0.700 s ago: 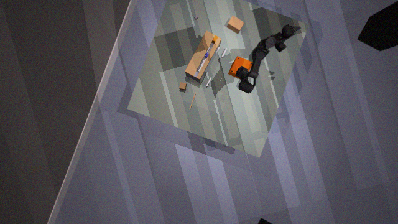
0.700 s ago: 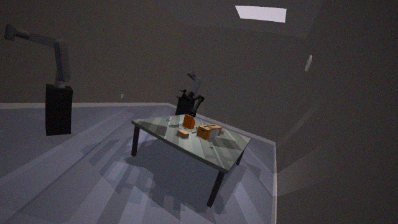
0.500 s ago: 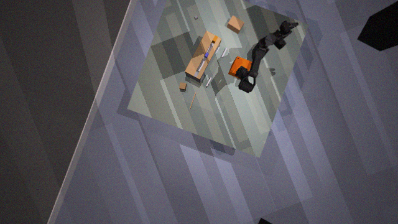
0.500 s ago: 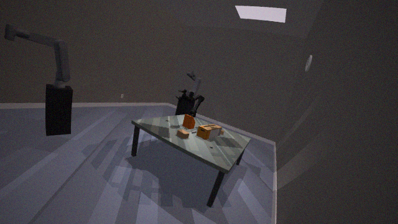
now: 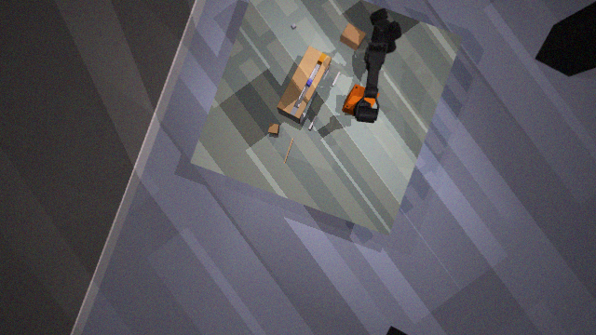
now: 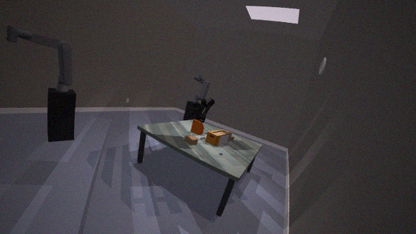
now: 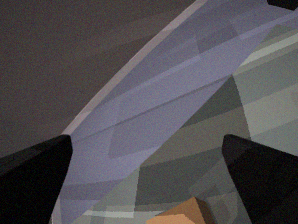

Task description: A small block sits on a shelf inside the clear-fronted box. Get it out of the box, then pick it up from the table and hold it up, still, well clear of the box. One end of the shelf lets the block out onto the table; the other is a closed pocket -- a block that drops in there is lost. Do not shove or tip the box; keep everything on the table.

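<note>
My gripper tip is now 330 mm to the right of the blue block, 240 mm above it and 220 mm short of it. Round my gripper tip: thin stick (730 mm to the left, 320 mm below, 150 mm ahead); clear-fronted box (360 mm to the left, 260 mm below, 200 mm ahead); brown cube (650 mm to the left, 300 mm below, 290 mm ahead).
</note>
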